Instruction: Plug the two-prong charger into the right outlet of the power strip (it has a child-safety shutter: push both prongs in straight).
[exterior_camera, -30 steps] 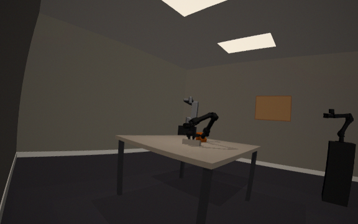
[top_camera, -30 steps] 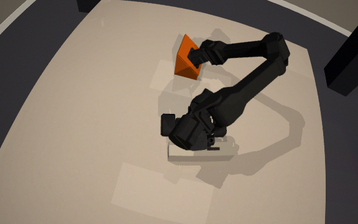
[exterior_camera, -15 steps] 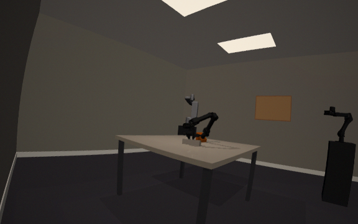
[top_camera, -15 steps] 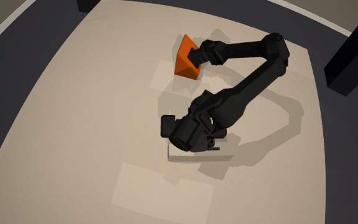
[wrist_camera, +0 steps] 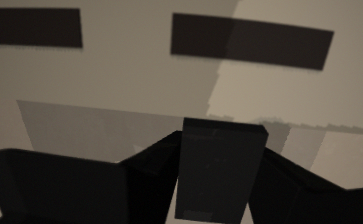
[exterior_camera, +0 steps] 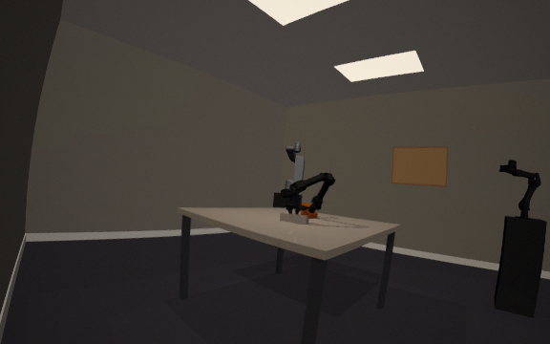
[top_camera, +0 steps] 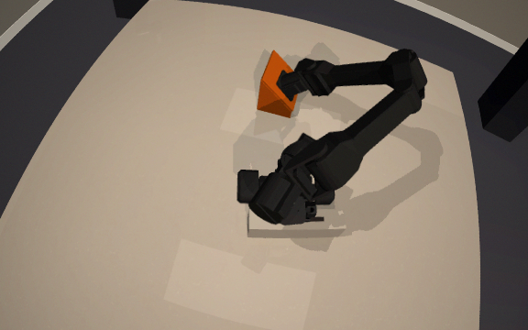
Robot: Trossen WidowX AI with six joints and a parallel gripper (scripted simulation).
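My gripper tip is now 20 mm short of the black two-prong charger and 10 mm below it.
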